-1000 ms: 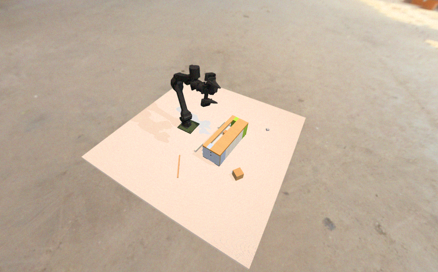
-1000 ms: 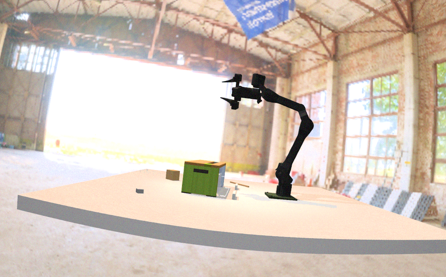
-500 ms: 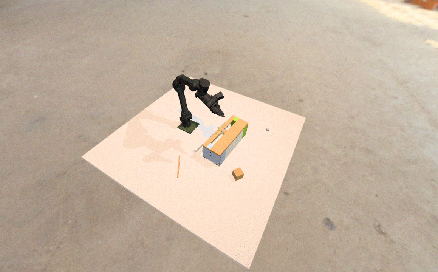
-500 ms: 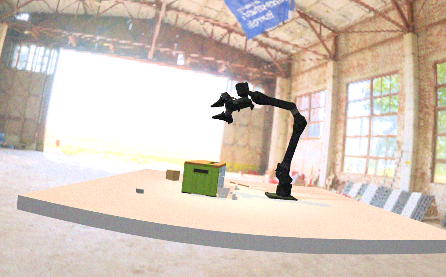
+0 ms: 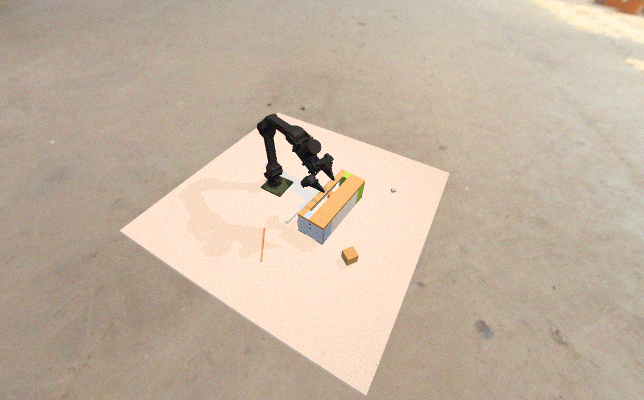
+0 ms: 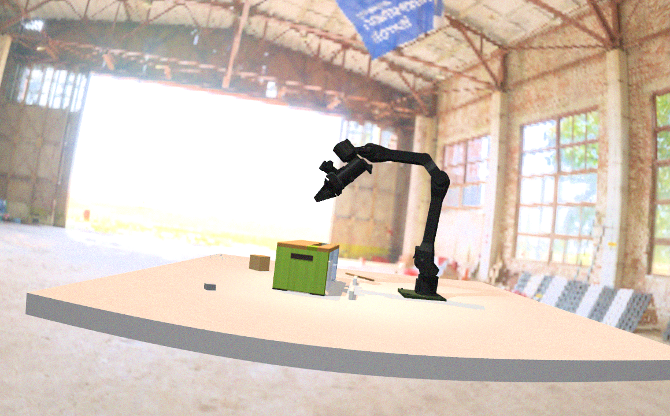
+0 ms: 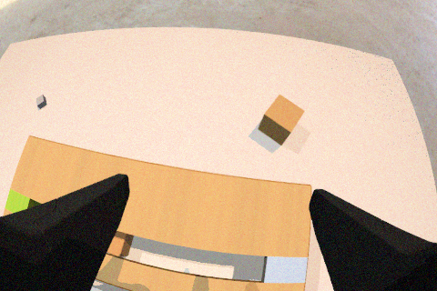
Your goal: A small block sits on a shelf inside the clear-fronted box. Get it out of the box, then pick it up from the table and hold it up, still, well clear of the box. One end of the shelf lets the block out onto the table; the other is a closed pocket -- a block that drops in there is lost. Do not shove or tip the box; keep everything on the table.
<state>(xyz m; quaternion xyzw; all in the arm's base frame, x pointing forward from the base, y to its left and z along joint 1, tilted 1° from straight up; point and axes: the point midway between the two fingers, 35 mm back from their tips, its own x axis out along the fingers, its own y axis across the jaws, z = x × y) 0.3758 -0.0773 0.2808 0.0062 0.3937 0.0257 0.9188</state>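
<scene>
My gripper tip is 210 mm above the long box, 90 mm to the right of it and 60 mm past it. The rest, counted from my gripper tip: grey piece 420 mm to the left, 260 mm below, 180 mm ahead; then orange-brown block 190 mm below, 110 mm to the left, 40 mm behind; then thin orange stick 270 mm below, 260 mm to the right, 180 mm behind.
</scene>
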